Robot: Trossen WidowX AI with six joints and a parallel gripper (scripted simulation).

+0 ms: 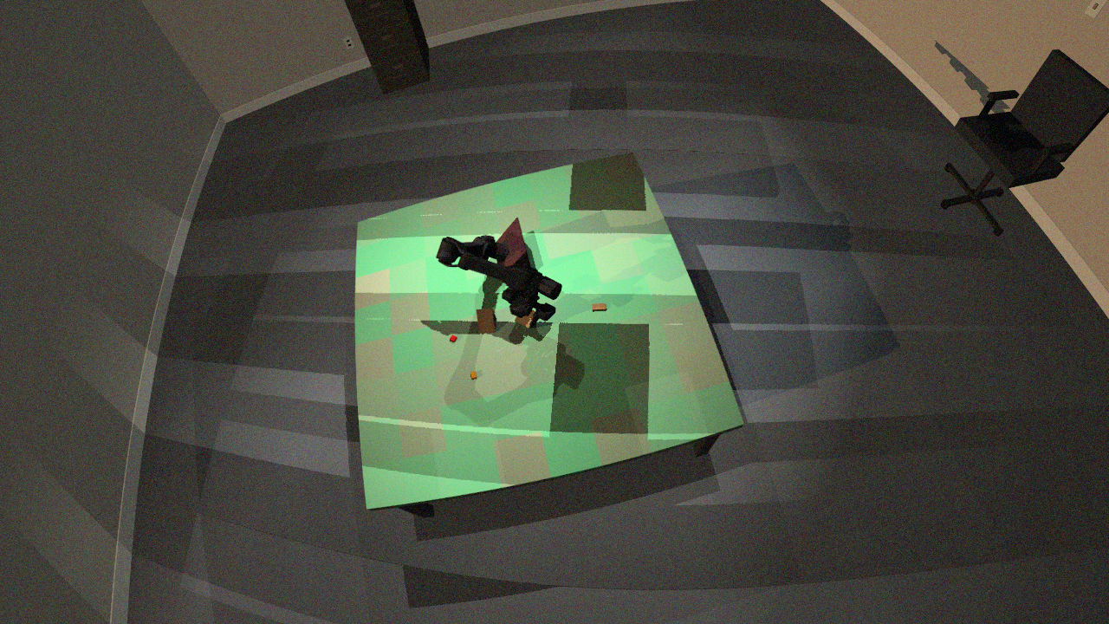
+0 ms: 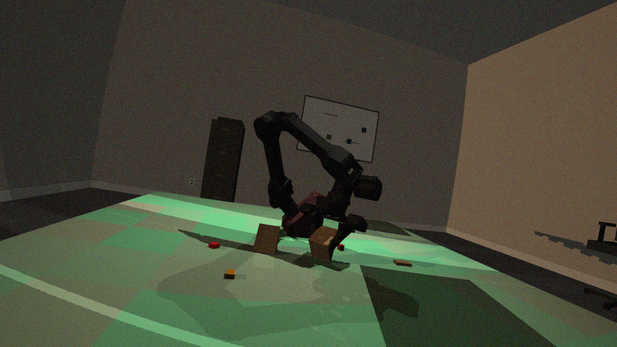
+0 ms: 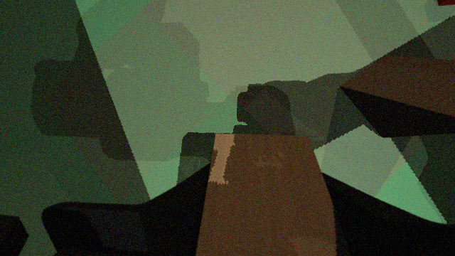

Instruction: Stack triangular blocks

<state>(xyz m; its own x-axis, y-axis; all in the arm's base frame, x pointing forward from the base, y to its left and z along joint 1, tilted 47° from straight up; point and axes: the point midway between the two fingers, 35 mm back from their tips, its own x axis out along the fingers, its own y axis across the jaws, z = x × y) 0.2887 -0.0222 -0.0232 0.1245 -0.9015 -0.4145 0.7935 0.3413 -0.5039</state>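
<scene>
Now: gripper tip 11 cm to the right of the small red cube, 10 cm past it and 3 cm above it. The rest, counted from my gripper tip: flat brown tile 26 cm to the left, 3 cm below, 3 cm ahead; then orange cube 24 cm to the right, 11 cm ahead, 3 cm below.
</scene>
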